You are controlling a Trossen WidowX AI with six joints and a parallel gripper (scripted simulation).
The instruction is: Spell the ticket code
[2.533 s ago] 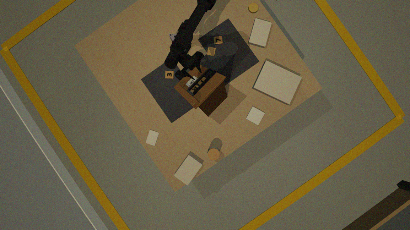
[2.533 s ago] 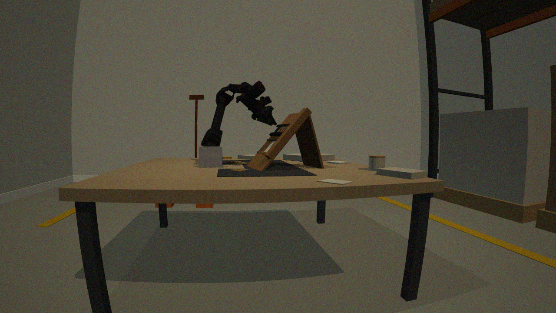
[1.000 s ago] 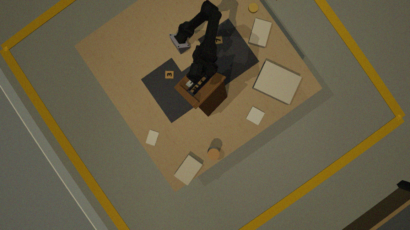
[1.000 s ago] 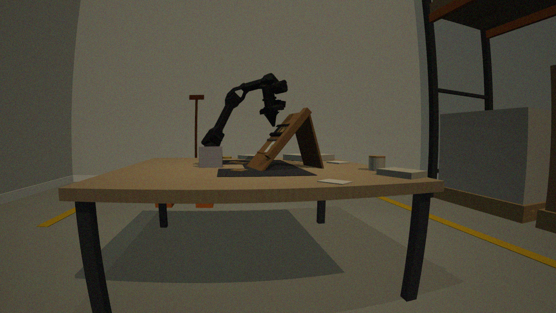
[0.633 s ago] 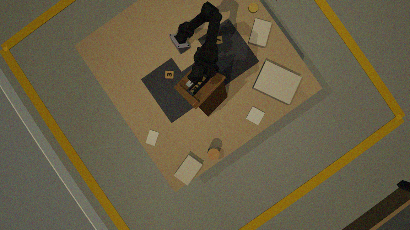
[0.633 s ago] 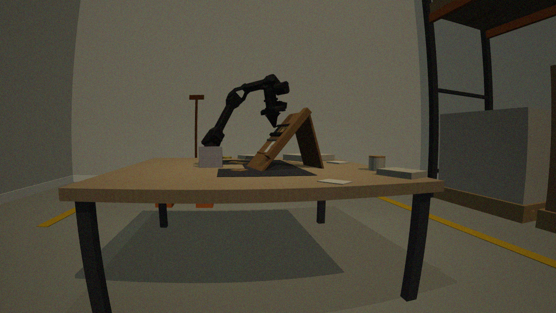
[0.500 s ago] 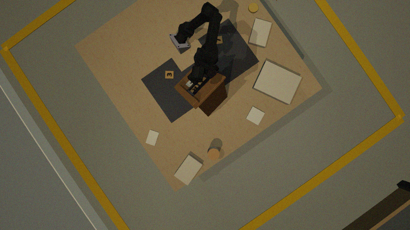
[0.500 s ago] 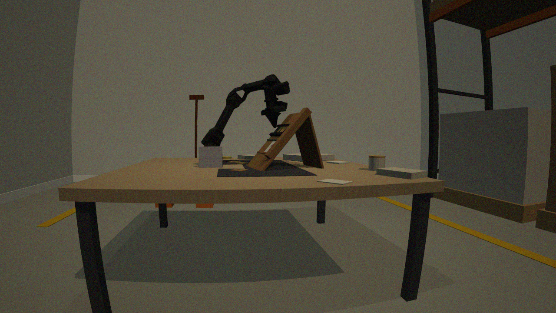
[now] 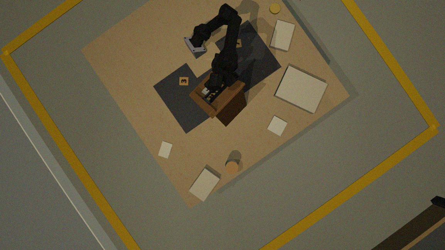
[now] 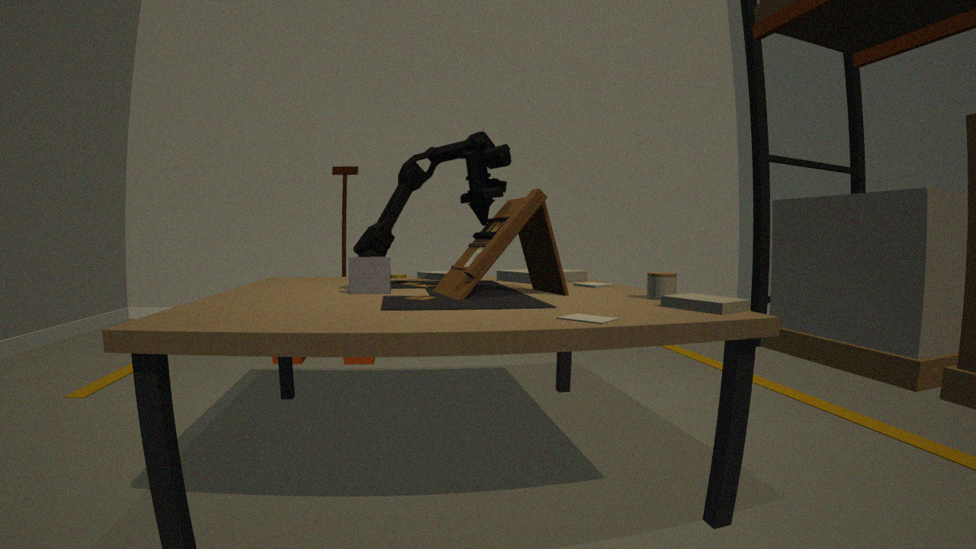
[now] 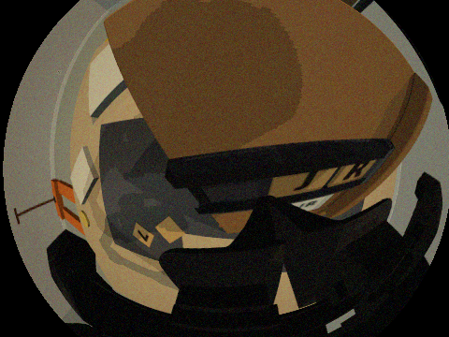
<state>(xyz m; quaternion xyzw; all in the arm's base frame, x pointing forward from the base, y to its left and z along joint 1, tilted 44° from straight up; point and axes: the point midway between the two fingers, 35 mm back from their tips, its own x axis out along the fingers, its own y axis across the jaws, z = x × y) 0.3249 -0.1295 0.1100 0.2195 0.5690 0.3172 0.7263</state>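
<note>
Now: gripper tip 30 mm to the left of the j tile, 20 mm short of it and 10 mm above it. From my gripper tip the other things lie so: white box (410 mm to the left, 290 mm ahead, 170 mm below); then white ticket (90 mm below, 80 mm to the right, 30 mm behind); then dark mat (190 mm below, 130 mm behind, 20 mm to the left).
</note>
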